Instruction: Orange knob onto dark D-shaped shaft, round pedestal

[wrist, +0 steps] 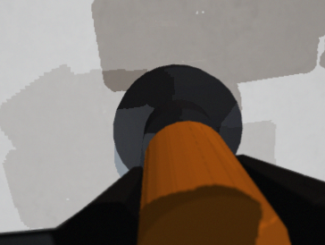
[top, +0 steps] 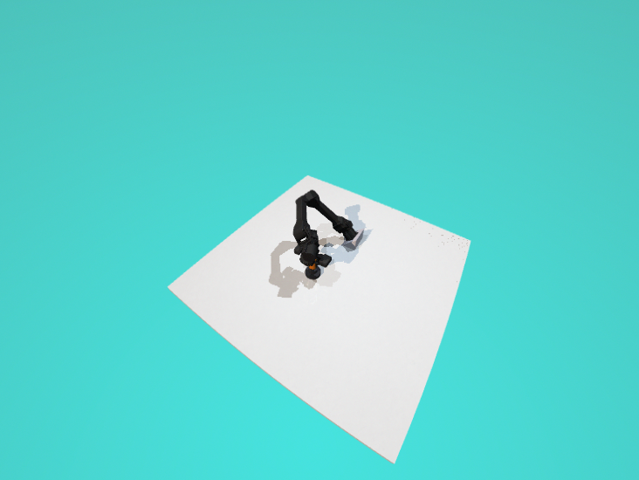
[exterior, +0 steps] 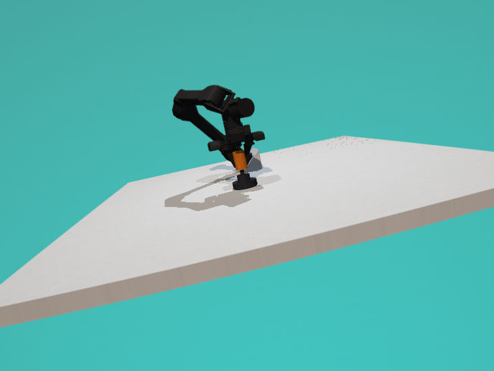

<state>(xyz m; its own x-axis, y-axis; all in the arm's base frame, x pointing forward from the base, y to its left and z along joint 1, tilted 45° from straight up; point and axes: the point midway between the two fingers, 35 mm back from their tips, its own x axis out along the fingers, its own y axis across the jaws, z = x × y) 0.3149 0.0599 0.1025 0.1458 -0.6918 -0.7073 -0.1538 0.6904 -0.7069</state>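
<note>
My gripper tip is 20 mm below the orange knob. From my gripper tip the other things lie so: pedestal (40 mm below).
</note>
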